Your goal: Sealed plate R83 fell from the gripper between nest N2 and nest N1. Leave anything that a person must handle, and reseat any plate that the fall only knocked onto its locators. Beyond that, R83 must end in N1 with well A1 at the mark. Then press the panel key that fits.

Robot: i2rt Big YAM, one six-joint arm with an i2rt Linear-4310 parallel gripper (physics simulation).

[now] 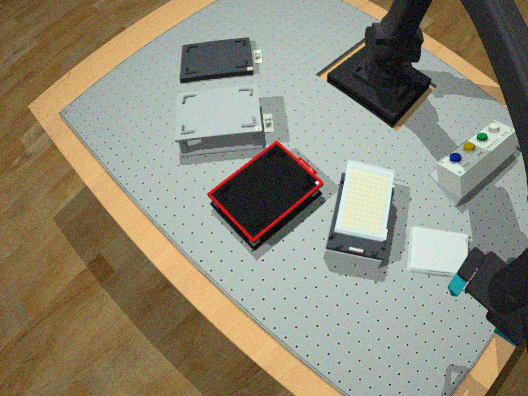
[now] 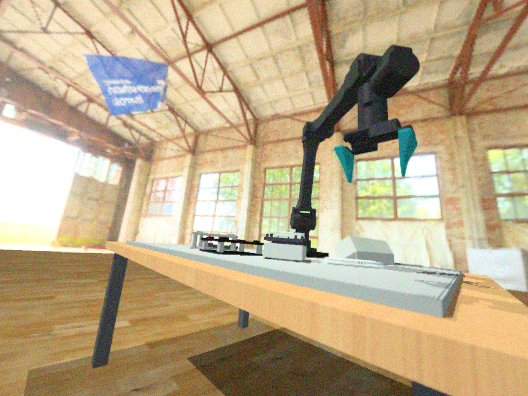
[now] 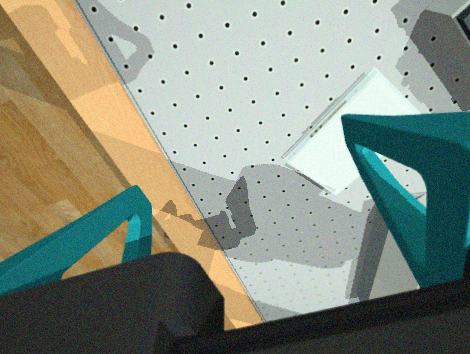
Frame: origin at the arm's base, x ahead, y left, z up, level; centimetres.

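Seen in the pictures: gripper, fingertip midpoint: (image 1: pixel 475 310) (image 2: pixel 374 179) (image 3: pixel 237 164); arm's base at its link origin: (image 1: pixel 382 79).
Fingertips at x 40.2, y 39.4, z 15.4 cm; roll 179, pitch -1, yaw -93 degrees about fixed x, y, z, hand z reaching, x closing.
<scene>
Offsets run from my fingertips to a thing's middle. "spot": to the spot under its first point.
My gripper (image 1: pixel 479 311) (image 2: pixel 376 178) (image 3: pixel 237 164) is open and empty, high above the table's near right part. A pale plate with cream wells {dx -9.4, dy -25.6, dz -10.3 cm} (image 1: pixel 366 200) lies off-centre on a grey nest with a dark top {spot: dx -2.1, dy -22.2, dz -12.0 cm} (image 1: pixel 356 246) (image 2: pixel 285 250), leaving its front strip bare. A flat white plate or lid {dx -13.2, dy -8.9, dz -16.8 cm} (image 1: pixel 437 250) (image 3: pixel 330 145) lies on the board; small marks along one edge are unreadable. The button panel {dx -35.7, dy -11.6, dz -13.3 cm} (image 1: pixel 462 177) (image 2: pixel 367 250) has blue {dx -29.2, dy -15.9, dz -11.1 cm} (image 1: pixel 455 157), yellow {dx -34.0, dy -14.4, dz -11.1 cm} (image 1: pixel 469 146), green {dx -38.7, dy -12.9, dz -11.1 cm} (image 1: pixel 481 136) and white {dx -43.5, dy -11.4, dz -11.1 cm} (image 1: pixel 494 128) keys. I cannot tell which plate is R83 or which nests are N1 and N2.
A black nest with a red outline {dx -1.6, dy -41.1, dz -15.2 cm} (image 1: pixel 265 192) stands left of the plate-bearing nest. A tall light grey nest {dx -8.1, dy -58.5, dz -14.3 cm} (image 1: pixel 220 112) and a low dark nest {dx -22.1, dy -73.1, dz -16.4 cm} (image 1: pixel 217 59) stand farther back; their small side labels are unreadable. The arm's base (image 1: pixel 380 82) is at the back right.
</scene>
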